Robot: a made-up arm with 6 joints. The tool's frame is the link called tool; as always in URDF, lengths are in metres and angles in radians.
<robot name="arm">
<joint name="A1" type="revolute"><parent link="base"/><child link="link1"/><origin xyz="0 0 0.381" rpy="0 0 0"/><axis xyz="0 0 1"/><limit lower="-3.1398" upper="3.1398"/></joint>
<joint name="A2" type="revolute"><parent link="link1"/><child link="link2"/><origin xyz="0 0 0" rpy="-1.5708 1.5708 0"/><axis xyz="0 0 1"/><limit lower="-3.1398" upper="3.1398"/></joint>
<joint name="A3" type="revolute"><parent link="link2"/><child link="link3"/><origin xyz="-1.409 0 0" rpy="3.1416 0 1.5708"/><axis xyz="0 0 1"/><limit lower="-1.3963" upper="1.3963"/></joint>
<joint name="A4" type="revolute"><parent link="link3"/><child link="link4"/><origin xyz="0 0 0" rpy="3.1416 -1.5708 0"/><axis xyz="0 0 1"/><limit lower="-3.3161" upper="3.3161"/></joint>
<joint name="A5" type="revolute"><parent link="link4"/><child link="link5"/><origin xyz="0 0 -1.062" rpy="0 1.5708 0"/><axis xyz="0 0 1"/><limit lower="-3.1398" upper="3.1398"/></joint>
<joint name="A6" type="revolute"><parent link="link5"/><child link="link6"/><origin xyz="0 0 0.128" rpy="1.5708 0 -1.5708"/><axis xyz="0 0 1"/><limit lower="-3.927" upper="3.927"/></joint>
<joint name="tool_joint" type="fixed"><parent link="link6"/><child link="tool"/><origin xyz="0 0 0" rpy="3.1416 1.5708 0"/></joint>
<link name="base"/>
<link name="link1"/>
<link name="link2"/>
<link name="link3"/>
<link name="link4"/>
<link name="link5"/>
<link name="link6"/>
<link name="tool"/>
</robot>
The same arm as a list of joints. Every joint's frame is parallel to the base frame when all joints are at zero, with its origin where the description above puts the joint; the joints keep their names.
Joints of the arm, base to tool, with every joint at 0 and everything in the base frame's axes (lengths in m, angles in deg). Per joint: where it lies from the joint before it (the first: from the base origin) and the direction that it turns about. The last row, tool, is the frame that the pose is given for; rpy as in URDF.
A1: origin 0 0 0.381 axis 0 0 1
A2: origin 0 0 0 axis 0 1 0
A3: origin 0 0 1.409 axis 0 -1 0
A4: origin 0 0 0 axis -1 0 0
A5: origin 1.062 0 0 axis 0 -1 0
A6: origin 0 -0.128 0 axis -1 0 0
tool: origin 0 0 0 rpy 0 0 0
Joint limits (deg, base to tool): -179.9..179.9 -179.9..179.9 -80..80 -190..190 -179.9..179.9 -225..225

